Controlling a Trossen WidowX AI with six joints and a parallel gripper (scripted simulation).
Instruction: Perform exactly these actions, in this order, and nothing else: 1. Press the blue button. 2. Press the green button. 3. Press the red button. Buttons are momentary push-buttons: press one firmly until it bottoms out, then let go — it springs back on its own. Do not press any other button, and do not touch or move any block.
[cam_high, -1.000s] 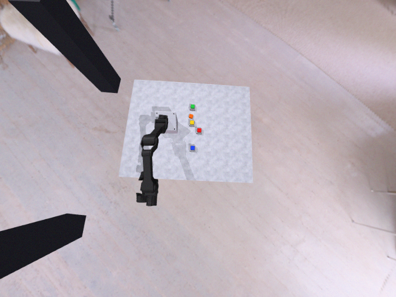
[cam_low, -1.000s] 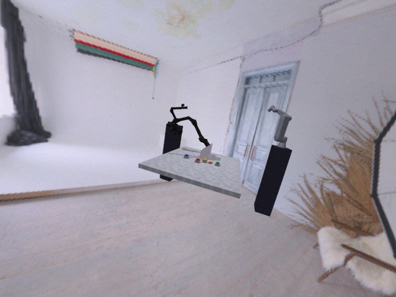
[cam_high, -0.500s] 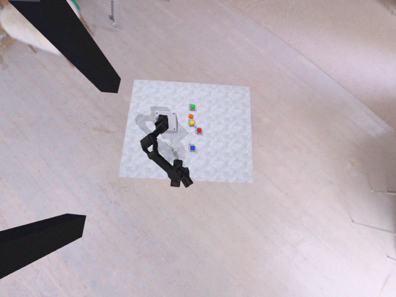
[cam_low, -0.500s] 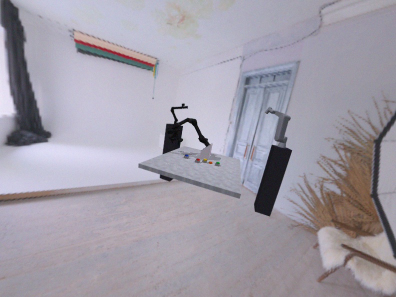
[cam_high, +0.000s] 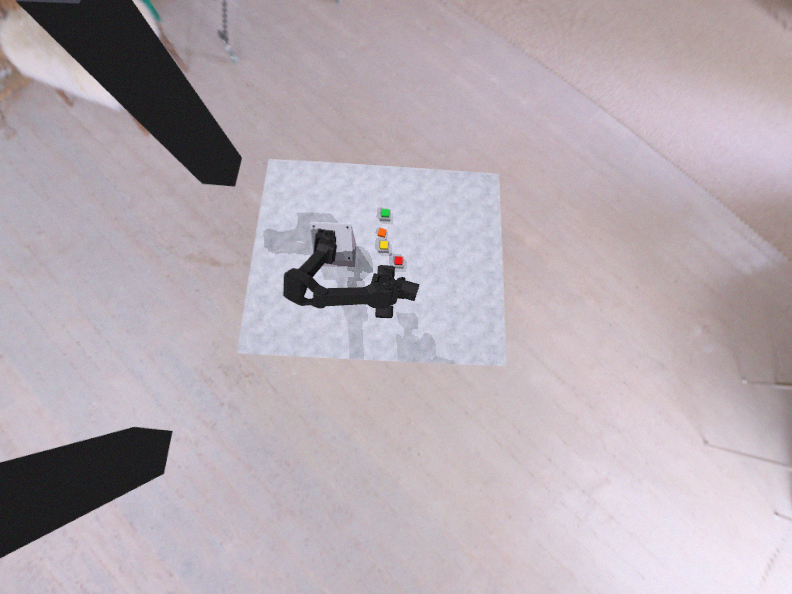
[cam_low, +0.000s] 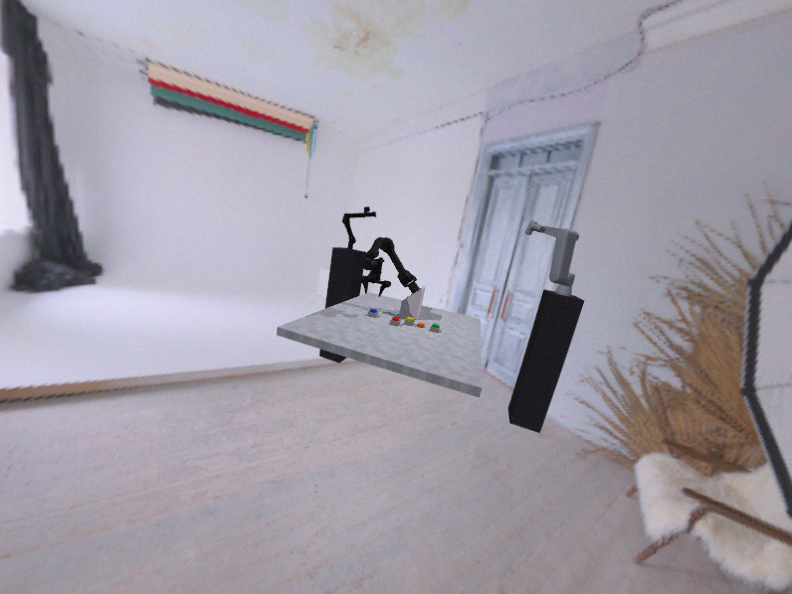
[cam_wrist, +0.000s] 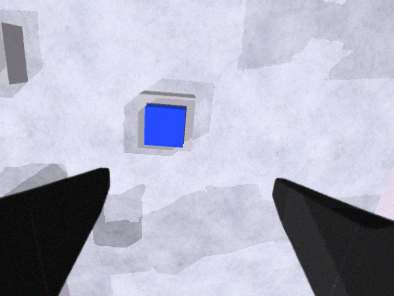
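Now: the blue button 9 cm below my gripper tip and 2 cm to the left of it. Round my gripper tip: green button (40 cm to the left, 9 cm below, 3 cm behind); red button (18 cm to the left, 9 cm below, 4 cm ahead); yellow button (24 cm to the left, 9 cm below, 2 cm behind).
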